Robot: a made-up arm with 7 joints.
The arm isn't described. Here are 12 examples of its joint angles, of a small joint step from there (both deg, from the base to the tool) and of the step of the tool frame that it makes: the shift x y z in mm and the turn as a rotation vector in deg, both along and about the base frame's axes.
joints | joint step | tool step
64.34 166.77 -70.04 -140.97 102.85 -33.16 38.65 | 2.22 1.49 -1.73 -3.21 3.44 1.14 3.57 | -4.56 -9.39 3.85 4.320 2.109 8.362
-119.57 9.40 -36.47 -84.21 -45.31 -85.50 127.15 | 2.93 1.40 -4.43 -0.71 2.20 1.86 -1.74 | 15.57 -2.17 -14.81 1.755 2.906 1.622
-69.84 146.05 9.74 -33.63 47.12 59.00 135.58 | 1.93 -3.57 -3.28 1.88 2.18 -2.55 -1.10 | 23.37 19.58 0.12 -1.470 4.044 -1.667
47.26 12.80 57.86 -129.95 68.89 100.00 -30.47 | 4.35 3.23 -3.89 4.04 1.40 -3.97 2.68 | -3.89 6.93 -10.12 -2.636 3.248 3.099
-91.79 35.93 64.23 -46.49 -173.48 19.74 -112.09 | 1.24 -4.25 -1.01 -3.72 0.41 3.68 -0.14 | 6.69 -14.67 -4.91 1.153 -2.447 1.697
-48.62 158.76 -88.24 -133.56 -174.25 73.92 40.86 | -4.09 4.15 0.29 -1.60 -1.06 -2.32 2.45 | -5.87 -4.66 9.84 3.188 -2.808 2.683
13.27 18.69 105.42 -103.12 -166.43 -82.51 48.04 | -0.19 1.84 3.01 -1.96 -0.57 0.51 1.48 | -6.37 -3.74 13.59 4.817 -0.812 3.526
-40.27 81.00 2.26 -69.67 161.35 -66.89 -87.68 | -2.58 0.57 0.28 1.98 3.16 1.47 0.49 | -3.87 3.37 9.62 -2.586 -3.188 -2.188
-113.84 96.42 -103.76 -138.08 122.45 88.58 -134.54 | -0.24 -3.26 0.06 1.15 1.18 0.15 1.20 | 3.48 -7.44 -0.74 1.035 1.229 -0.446
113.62 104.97 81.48 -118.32 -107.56 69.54 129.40 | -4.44 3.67 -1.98 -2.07 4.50 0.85 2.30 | 9.03 -18.52 -1.42 -7.866 1.231 -4.502
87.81 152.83 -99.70 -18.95 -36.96 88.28 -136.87 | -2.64 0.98 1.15 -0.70 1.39 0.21 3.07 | 2.10 -4.97 7.32 -3.570 -4.285 -0.035
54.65 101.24 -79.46 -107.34 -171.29 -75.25 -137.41 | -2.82 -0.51 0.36 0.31 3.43 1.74 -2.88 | 7.76 2.22 -8.89 -0.833 -0.852 2.638
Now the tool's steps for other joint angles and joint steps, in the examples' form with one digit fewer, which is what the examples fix.
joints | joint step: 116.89 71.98 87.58 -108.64 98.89 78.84 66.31 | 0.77 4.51 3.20 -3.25 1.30 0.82 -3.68
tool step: 23.8 -14.7 -6.5 -4.23 1.92 -10.69
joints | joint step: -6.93 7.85 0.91 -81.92 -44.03 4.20 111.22 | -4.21 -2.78 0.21 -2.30 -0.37 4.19 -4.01
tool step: 13.5 -16.4 21.8 1.51 -3.22 1.19
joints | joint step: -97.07 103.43 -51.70 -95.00 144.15 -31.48 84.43 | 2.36 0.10 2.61 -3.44 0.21 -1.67 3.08
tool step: -2.0 -9.3 -3.7 -0.50 -0.55 -4.75
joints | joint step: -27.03 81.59 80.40 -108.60 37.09 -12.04 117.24 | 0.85 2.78 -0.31 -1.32 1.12 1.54 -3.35
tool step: -2.4 -12.7 6.7 1.67 0.70 3.48
